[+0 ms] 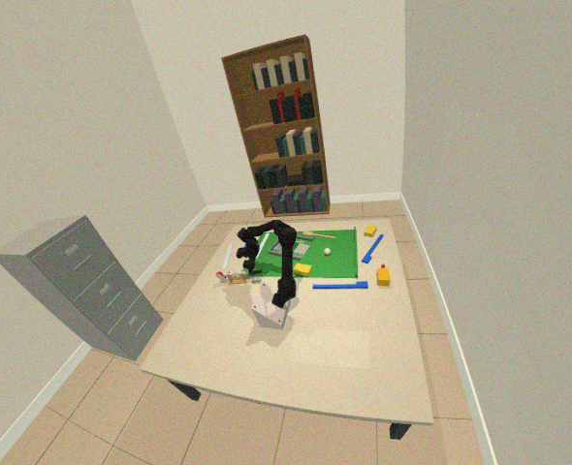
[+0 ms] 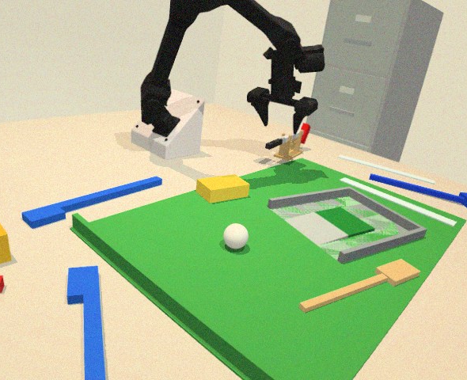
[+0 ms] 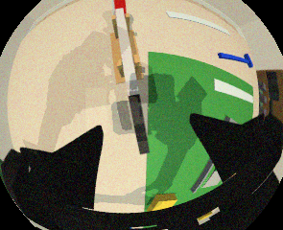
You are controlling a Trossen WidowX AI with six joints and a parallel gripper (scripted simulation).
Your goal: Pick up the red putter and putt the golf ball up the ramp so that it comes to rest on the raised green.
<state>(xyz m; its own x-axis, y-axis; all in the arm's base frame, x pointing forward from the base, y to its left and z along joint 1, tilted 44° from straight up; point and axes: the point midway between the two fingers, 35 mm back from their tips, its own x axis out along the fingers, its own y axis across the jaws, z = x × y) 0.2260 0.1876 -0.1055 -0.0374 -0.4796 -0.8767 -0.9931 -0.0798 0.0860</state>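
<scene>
My gripper tip is 12 cm to the right of the small wooden stool, 7 cm above it and 3 cm past it. Round my gripper tip: white golf ball (42 cm to the right, 22 cm ahead, 8 cm below); green mat (26 cm ahead, 25 cm to the right, 10 cm below).
</scene>
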